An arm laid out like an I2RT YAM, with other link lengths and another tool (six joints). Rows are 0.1 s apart.
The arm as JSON. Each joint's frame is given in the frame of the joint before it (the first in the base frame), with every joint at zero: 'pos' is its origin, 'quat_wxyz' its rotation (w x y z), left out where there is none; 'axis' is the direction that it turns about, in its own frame. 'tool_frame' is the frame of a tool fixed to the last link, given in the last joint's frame.
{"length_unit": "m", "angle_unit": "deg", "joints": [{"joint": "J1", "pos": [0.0, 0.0, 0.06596], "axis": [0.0, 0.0, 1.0]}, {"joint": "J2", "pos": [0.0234, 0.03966, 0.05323], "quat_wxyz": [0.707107, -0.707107, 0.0, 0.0], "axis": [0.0, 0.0, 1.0]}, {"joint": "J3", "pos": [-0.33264, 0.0, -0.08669], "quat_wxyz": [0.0, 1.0, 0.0, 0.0], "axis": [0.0, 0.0, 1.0]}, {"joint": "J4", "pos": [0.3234, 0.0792, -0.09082], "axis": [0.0, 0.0, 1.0]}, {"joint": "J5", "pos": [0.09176, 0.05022, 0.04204], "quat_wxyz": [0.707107, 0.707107, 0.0, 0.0], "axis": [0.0, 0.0, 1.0]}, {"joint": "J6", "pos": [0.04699, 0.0, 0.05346], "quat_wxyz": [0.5, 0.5, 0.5, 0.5], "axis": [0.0, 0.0, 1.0]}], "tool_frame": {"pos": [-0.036, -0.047, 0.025], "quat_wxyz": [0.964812, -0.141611, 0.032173, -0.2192]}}
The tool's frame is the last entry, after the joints.
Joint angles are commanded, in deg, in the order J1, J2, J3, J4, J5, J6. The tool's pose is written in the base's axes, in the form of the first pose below.
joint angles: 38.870 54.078 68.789 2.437 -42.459 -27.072
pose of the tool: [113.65 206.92 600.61 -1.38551 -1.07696 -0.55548]
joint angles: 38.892 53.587 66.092 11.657 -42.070 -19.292
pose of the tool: [112.71 202.36 606.75 -1.27125 -0.99404 -0.62436]
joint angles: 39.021 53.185 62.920 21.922 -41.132 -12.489
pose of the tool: [110.76 196.89 608.89 -1.14911 -0.92200 -0.69501]
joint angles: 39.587 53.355 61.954 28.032 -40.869 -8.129
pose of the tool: [106.56 193.00 614.12 -1.07624 -0.87930 -0.71382]
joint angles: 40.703 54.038 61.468 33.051 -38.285 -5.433
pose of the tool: [105.49 193.61 619.37 -1.00865 -0.82829 -0.75797]
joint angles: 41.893 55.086 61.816 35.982 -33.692 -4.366
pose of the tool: [108.43 197.39 626.57 -0.96307 -0.76563 -0.81978]
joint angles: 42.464 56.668 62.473 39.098 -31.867 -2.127
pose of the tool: [112.81 200.56 632.52 -0.93917 -0.72007 -0.82623]
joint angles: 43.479 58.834 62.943 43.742 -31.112 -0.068
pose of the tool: [116.07 206.29 635.24 -0.89643 -0.68925 -0.82311]
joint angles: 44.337 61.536 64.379 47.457 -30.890 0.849
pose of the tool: [120.83 214.54 639.24 -0.85229 -0.67661 -0.82816]
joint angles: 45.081 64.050 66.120 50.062 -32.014 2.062
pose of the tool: [124.33 222.38 643.04 -0.82529 -0.68003 -0.80575]
